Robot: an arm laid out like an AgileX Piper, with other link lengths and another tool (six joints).
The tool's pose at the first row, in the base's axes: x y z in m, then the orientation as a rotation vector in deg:
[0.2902 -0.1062 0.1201 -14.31 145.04 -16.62]
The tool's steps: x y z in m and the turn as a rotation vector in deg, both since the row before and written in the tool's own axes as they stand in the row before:
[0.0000 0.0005 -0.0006 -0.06 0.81 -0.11]
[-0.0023 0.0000 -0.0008 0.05 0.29 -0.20]
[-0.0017 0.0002 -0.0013 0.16 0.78 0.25]
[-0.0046 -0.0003 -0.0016 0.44 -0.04 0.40]
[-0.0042 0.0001 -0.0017 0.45 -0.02 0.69]
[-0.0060 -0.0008 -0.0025 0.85 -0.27 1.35]
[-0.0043 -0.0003 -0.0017 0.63 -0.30 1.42]
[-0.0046 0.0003 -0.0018 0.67 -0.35 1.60]
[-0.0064 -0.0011 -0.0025 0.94 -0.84 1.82]
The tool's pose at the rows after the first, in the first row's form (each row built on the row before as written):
[0.2898 -0.1056 0.1205 -14.40 145.84 -16.74]
[0.2913 -0.1049 0.1223 -14.61 146.10 -16.94]
[0.2920 -0.1041 0.1242 -14.16 146.85 -17.20]
[0.2950 -0.1030 0.1279 -13.49 146.74 -17.60]
[0.2976 -0.1017 0.1314 -12.44 146.65 -17.91]
[0.3013 -0.1007 0.1367 -10.42 146.24 -18.43]
[0.3040 -0.0998 0.1404 -8.40 145.82 -18.64]
[0.3068 -0.0984 0.1442 -6.15 145.32 -18.81]
[0.3107 -0.0980 0.1499 -3.60 144.25 -19.17]

